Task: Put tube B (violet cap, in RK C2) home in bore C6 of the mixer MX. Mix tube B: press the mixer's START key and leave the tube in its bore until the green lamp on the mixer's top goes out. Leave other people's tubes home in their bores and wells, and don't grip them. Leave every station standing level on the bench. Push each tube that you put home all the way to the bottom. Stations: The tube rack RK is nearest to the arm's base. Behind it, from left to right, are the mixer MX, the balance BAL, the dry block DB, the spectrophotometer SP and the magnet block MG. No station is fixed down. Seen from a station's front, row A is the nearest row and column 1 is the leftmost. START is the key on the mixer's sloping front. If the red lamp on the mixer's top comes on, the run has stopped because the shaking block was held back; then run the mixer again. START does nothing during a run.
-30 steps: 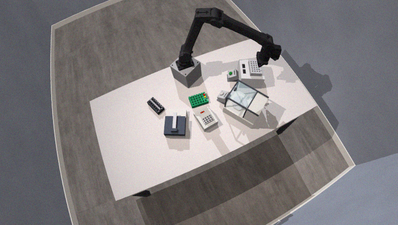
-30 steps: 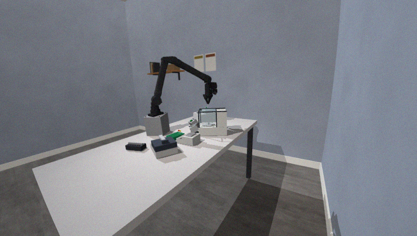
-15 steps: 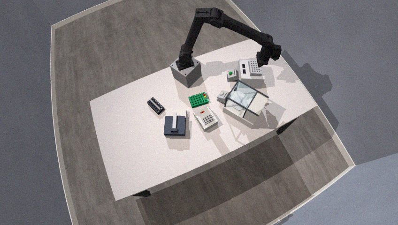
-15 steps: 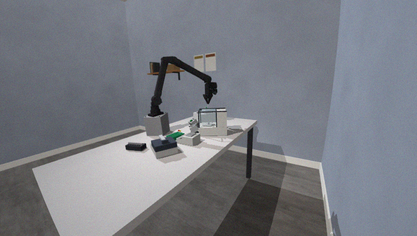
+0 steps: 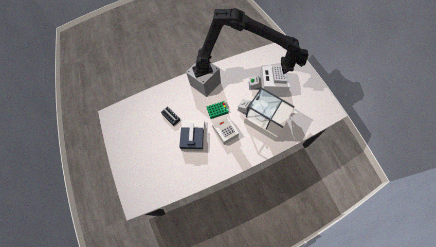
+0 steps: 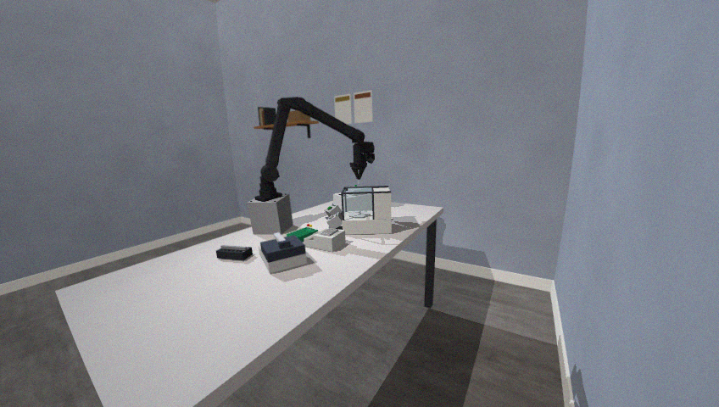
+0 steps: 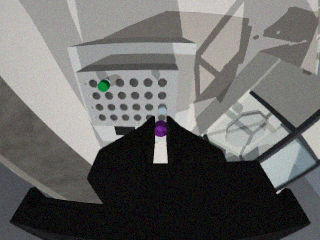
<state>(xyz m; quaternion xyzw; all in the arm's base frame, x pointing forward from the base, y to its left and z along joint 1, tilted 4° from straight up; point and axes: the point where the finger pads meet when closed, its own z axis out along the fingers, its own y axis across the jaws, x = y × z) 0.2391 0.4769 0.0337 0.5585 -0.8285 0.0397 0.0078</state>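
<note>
The violet-capped tube B is 2 cm below my hand. Round my hand: green start key 11 cm behind, 16 cm to the right, 17 cm below; then grey bore block 4 cm behind, 1 cm to the left, 8 cm below; then red-capped tube 2 cm behind, 41 cm to the right, 21 cm below.
</note>
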